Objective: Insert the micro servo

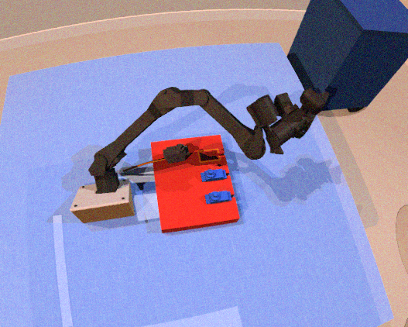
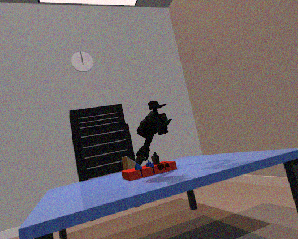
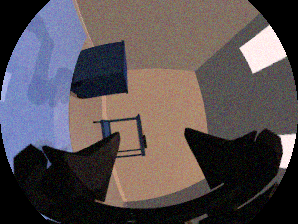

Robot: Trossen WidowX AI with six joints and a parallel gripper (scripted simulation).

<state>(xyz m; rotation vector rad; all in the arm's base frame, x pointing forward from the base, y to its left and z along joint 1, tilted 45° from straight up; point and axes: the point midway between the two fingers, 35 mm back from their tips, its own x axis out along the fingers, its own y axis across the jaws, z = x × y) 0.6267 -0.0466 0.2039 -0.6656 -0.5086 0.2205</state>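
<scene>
Right now my gripper tip is 400 mm past the red deck, 100 mm to the left of it and 300 mm above it.
</scene>
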